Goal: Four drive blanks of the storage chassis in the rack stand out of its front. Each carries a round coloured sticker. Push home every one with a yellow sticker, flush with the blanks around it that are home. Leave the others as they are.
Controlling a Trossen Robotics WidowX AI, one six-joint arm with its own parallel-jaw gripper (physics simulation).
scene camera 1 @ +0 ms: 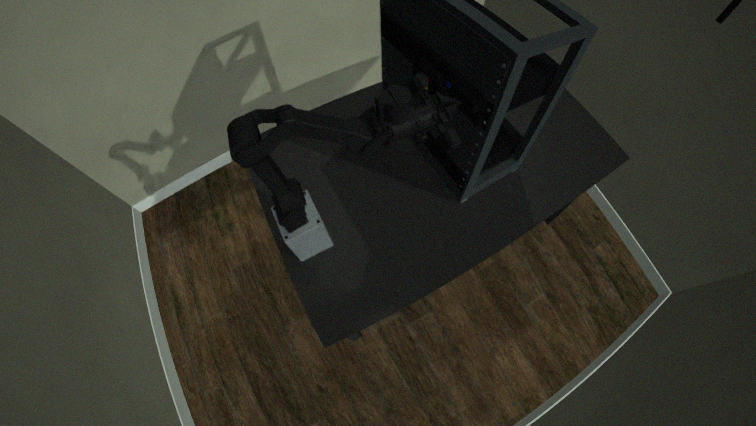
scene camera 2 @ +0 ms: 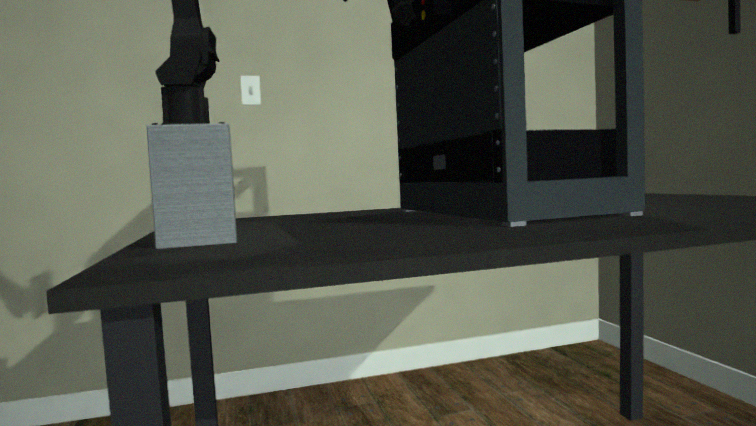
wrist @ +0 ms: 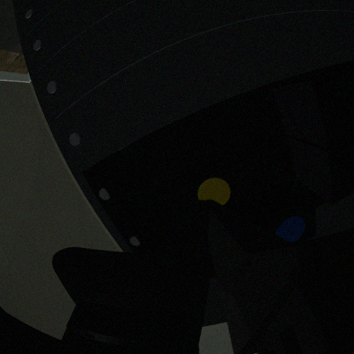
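Observation:
The rack holds the dark storage chassis. In the wrist view a yellow sticker lies just above my fingertips, its lower edge covered by them. A blue sticker is to its right, partly covered by the gripper. In scene camera 1 a red sticker, a yellow sticker and a blue sticker show beside the gripper. Red and yellow stickers also show at the top of scene camera 2. My gripper is shut and empty, at the chassis front; contact and the blanks' depth are too dark to tell.
The arm reaches from its grey base block over the dark table. In the wrist view, a row of rack screws runs down the left. Dark panels lie beyond the blanks at the top. A wall stands beside the rack.

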